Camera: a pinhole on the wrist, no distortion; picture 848 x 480 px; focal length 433.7 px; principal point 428.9 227.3 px. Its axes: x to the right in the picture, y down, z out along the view. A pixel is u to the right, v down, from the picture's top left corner.
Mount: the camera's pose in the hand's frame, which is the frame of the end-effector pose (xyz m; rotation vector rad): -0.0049 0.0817 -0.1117 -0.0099 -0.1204 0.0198
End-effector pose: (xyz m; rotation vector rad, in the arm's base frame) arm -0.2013 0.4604 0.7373 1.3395 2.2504 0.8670
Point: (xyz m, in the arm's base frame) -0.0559 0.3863 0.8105
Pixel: 68.3 343.2
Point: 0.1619 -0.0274 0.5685
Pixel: outside the picture
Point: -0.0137 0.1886 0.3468
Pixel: outside the picture
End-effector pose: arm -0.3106 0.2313 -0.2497 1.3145 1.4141 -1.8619
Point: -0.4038 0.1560 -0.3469
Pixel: 734.3 40.1
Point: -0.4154 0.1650 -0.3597
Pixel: 782.0 19.4
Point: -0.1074 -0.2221 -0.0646
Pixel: 185.3 372.0
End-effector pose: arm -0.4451 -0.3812 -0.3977 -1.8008 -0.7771 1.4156
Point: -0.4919 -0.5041 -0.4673
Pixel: 297.3 349.3
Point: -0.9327 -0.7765 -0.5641
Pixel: 239.4 423.5
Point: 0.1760 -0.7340 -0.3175
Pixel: behind the camera
